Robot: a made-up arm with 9 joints. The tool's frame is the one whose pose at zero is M.
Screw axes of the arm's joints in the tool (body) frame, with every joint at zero. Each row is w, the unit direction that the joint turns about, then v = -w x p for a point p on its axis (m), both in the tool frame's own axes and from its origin. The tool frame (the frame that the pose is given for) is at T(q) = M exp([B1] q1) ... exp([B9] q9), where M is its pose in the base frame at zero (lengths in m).
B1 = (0, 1, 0, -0.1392, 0, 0.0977)
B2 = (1, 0, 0, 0, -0.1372, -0.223)
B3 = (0, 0, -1, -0.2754, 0.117, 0)
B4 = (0, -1, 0, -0.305, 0, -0.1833)
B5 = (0, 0, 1, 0.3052, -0.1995, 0)
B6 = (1, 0, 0, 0, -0.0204, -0.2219)
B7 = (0, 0, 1, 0.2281, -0.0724, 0)
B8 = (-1, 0, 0, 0, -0.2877, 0.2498)
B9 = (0, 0, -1, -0.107, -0.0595, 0)
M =
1 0 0 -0.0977
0 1 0 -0.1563
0 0 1 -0.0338
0 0 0 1
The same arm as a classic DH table. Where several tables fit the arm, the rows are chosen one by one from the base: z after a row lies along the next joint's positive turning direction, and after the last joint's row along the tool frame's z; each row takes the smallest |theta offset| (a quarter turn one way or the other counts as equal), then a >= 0, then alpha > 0; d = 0 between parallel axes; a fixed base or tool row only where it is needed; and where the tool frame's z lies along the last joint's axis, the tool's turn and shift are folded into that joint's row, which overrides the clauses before.
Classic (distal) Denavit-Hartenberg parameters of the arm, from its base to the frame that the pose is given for. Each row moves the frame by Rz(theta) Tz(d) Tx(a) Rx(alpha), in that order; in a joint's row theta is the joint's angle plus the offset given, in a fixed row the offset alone. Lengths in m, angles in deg.
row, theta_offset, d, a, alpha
base (fixed), 0.00, 0.1054, 0.0000, -90.00
joint 1, 90.00, 0.0667, 0.2764, 90.00
joint 2, 90.00, 0.0193, 0.0524, 90.00
joint 3, 90.00, 0.1678, 0.0663, -90.00
joint 4, 0.00, -0.0298, 0.0162, -90.00
joint 5, -90.00, 0.2846, 0.0833, -90.00
joint 6, 0.00, -0.1271, -0.0062, 90.00
joint 7, 0.00, 0.3081, -0.0217, 90.00
joint 8, 0.00, 0.1319, 0.1428, 90.00
joint 9, -29.08, 0.0000, 0.1224, 180.00
tool (fixed), 60.92, -0.2877, 0.0000, 0.00

